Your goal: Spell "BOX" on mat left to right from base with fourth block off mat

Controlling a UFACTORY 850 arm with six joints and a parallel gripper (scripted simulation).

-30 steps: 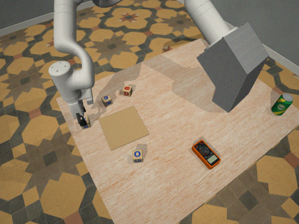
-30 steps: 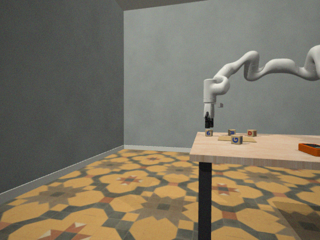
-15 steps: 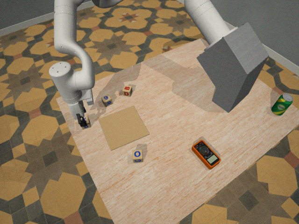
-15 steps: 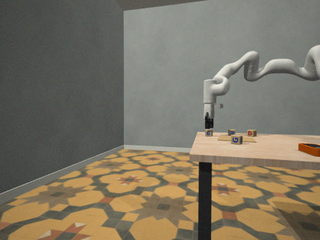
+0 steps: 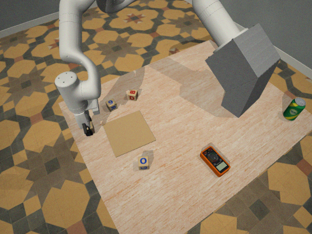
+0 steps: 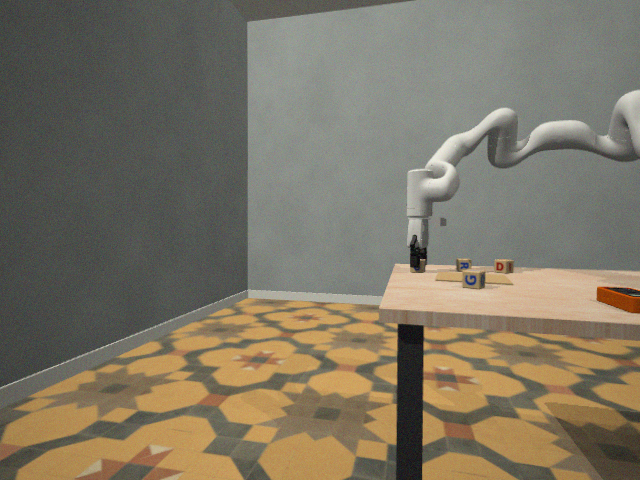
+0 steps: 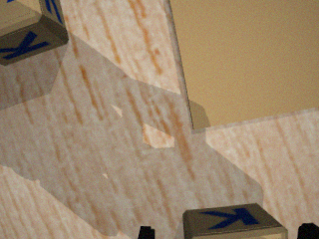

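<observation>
My gripper is now 10 mm above the X block. Also, from my hand: B block: 290 mm behind, 30 mm to the right, 10 mm below; O block: 80 mm behind, 320 mm to the left, 10 mm below; tan mat: 130 mm behind, 140 mm to the left, 30 mm below.
</observation>
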